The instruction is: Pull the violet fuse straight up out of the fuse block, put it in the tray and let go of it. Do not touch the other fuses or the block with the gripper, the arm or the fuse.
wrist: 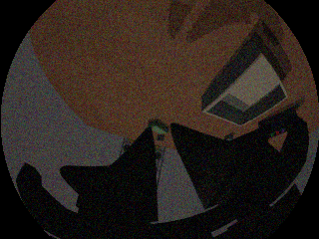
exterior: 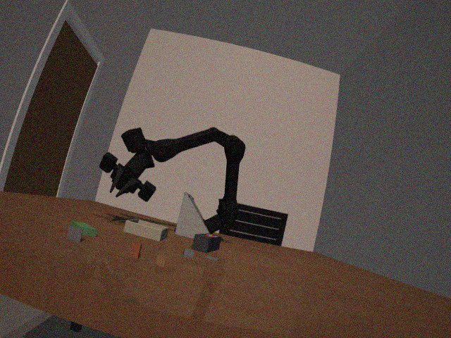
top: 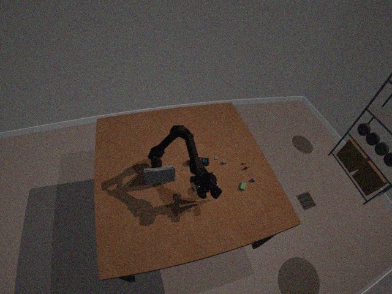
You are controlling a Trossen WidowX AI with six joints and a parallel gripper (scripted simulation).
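The violet fuse is 29 cm to the left of my gripper tip, 6 cm below it and 2 cm behind it. Also, from my gripper tip: pale tray: 12 cm to the left, 8 cm below, 2 cm behind.
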